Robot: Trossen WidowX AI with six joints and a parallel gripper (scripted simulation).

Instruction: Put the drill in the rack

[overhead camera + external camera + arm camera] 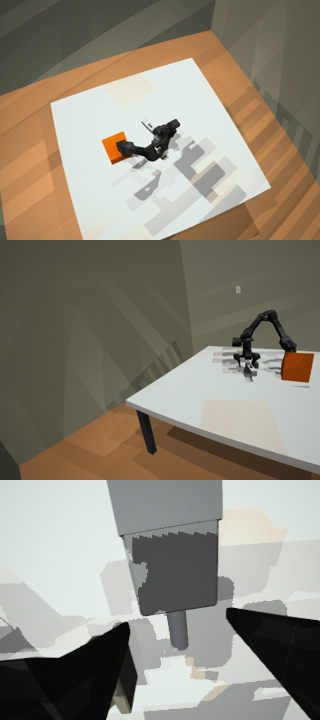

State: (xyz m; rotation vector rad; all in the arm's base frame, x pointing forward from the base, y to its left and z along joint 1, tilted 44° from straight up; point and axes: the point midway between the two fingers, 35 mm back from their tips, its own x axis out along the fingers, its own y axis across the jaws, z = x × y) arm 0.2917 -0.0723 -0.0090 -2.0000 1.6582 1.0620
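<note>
Right now the drill is 2 cm behind my gripper tip, 5 cm to the left of it and 3 cm above it. The rest, counted from my gripper tip: blue key: 5 cm behind, 13 cm to the left, 3 cm above; then rack: 6 cm behind, 7 cm to the right.
</note>
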